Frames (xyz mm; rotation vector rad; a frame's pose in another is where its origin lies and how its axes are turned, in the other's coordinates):
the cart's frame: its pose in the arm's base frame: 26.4 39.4 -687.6 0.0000 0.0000 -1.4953
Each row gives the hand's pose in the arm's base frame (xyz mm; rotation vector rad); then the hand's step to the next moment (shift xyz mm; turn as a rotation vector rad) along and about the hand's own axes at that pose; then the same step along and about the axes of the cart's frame.
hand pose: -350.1 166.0 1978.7 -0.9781 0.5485 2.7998
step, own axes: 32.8 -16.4 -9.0 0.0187 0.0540 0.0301
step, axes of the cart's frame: -13.0 -15.7 -31.8 0.0352 -0.0474 0.0261
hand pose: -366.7 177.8 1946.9 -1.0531 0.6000 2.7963
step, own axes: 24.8 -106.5 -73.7 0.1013 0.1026 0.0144
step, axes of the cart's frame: -63.6 55.1 -101.5 0.0852 -0.1151 -0.0224
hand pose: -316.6 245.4 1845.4 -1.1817 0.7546 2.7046
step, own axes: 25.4 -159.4 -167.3 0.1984 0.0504 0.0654
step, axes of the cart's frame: -46.3 141.3 -178.7 0.0194 -0.1973 -0.0830
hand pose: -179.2 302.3 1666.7 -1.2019 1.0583 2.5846
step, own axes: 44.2 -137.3 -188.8 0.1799 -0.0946 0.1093
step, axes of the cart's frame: 34.3 137.0 -191.1 -0.1178 -0.1498 -0.1302
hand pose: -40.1 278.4 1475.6 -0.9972 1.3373 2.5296
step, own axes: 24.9 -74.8 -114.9 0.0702 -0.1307 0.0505
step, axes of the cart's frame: 53.1 62.7 -112.5 -0.1062 -0.0219 -0.1131
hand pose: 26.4 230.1 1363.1 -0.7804 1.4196 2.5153
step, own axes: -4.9 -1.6 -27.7 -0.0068 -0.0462 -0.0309
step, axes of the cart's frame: 22.7 13.2 -10.3 0.0025 0.0342 -0.0443
